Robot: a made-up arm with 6 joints.
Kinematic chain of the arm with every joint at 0, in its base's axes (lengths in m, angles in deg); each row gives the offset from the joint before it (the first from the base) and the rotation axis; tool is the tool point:
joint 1: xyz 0 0 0.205 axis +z
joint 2: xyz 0 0 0 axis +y
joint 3: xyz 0 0 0.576 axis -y
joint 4: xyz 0 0 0 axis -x
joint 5: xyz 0.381 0 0 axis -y
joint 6: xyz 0 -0.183 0 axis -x
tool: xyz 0 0 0
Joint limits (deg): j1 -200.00..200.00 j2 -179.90..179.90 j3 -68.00..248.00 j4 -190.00..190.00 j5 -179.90..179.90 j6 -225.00..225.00
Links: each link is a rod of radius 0.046 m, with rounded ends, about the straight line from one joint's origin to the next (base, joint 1, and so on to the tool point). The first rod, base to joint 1, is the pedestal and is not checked.
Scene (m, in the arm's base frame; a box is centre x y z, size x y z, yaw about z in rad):
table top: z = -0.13
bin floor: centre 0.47 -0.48 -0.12 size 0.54 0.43 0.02 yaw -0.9
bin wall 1: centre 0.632 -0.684 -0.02 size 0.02 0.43 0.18 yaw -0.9
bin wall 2: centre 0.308 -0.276 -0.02 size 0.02 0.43 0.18 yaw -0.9
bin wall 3: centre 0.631 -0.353 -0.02 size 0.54 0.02 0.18 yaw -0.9
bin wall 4: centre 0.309 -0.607 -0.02 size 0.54 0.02 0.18 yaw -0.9
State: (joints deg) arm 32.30 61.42 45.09 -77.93 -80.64 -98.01
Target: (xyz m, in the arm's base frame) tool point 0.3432 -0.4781 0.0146
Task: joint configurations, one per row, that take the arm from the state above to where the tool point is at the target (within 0.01 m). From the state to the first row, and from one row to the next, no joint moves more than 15 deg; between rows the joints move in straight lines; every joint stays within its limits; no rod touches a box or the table.
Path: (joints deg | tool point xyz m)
1: 21.04 59.42 49.45 -79.51 -81.89 -91.55 | 0.7959 0.2705 0.2548
2: 9.78 57.42 53.81 -81.09 -83.14 -85.08 | 0.8466 0.1172 0.3107
3: -1.48 55.42 58.17 -82.68 -84.39 -78.62 | 0.8626 -0.0456 0.3689
4: -12.73 53.42 62.53 -84.26 -85.64 -72.15 | 0.8422 -0.2090 0.4288
5: -21.15 56.92 48.84 -79.10 -84.39 -78.62 | 0.7659 -0.3334 0.2879
6: -29.56 60.42 35.15 -73.95 -83.14 -85.08 | 0.6452 -0.4241 0.1677
7: -37.98 63.92 21.46 -68.79 -81.89 -91.55 | 0.4978 -0.4727 0.0752
8: -46.39 67.41 7.77 -63.63 -80.64 -98.01 | 0.3432 -0.4781 0.0146

